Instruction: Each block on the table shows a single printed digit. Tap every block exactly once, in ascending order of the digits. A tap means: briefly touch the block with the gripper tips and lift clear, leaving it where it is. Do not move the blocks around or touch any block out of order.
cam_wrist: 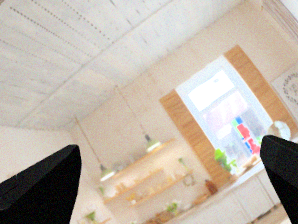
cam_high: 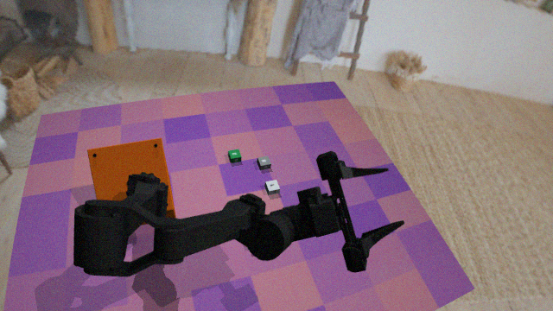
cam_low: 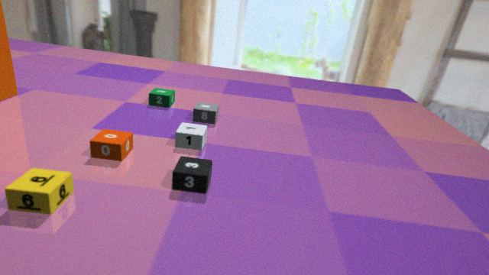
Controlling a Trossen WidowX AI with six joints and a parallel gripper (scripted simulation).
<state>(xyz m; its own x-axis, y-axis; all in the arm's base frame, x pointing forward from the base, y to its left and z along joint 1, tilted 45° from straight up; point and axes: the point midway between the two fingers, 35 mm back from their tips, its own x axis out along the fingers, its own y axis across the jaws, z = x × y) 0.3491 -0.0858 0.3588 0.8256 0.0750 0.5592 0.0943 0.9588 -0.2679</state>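
My gripper tip is 330 mm above the orange 0 block, 240 mm to the right of it and 110 mm past it. Also, from my gripper tip: white 1 block 330 mm below, 280 mm to the left, 30 mm behind; then black 3 block 330 mm below, 190 mm to the left, 20 mm behind; then yellow block 330 mm below, 150 mm to the left, 140 mm behind.
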